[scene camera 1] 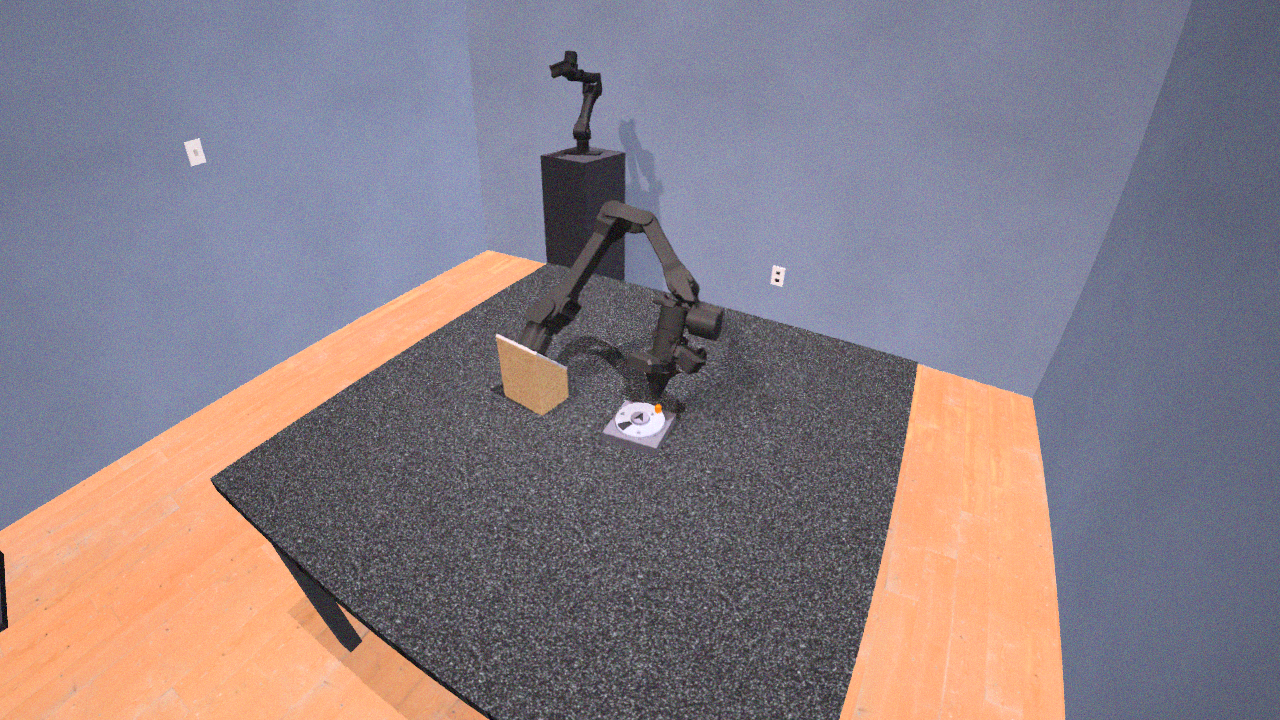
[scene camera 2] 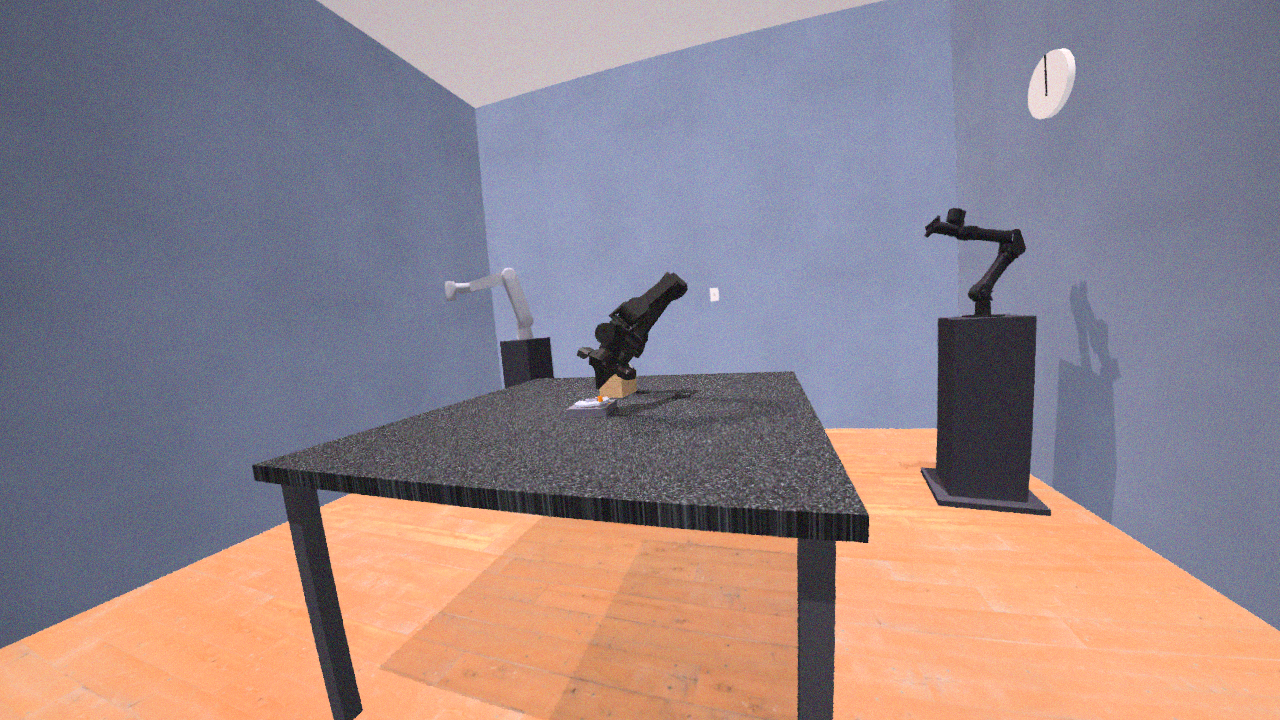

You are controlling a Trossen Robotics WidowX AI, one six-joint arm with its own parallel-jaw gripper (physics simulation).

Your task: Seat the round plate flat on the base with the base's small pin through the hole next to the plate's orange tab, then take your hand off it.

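Where they show: gripper, fingertip midpoint: (scene camera 1: 654, 399) (scene camera 2: 597, 388); arm's base, link origin: (scene camera 1: 529, 349) (scene camera 2: 619, 361).
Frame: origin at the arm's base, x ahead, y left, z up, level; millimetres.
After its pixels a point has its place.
The round white plate (scene camera 1: 651, 425) @(x 315, y 51, z -91 mm) (scene camera 2: 588, 403) @(x 322, y 62, z -89 mm) lies on the square grey base (scene camera 1: 651, 441) @(x 340, y 18, z -100 mm) (scene camera 2: 590, 411) @(x 340, y 79, z -108 mm). The plate's orange tab (scene camera 1: 657, 408) @(x 304, y 87, z -73 mm) (scene camera 2: 601, 398) @(x 303, y 98, z -77 mm) is at its upper right in the scene camera 1 view, on the side nearest the gripper. Dark marks show around the plate's middle. The small pin and the hole next to the tab are too small to make out, and I cannot tell whether the plate lies fully flat. My gripper (scene camera 1: 657, 396) @(x 298, y 84, z -48 mm) (scene camera 2: 600, 385) @(x 298, y 84, z -48 mm) is shut and empty. It points down just behind the tab; whether it touches the plate is unclear.
A tan upright block (scene camera 1: 534, 376) @(x 68, y -51, z -17 mm) (scene camera 2: 618, 386) @(x 76, y 29, z -82 mm) stands left of the base in the scene camera 1 view, in front of the arm's foot. The speckled black table (scene camera 1: 554, 555) @(x 374, y -311, z -124 mm) (scene camera 2: 698, 474) @(x 666, y 516, z -124 mm) carries everything. Another dark arm (scene camera 1: 586, 107) (scene camera 2: 993, 259) stands on a pedestal beyond the table.
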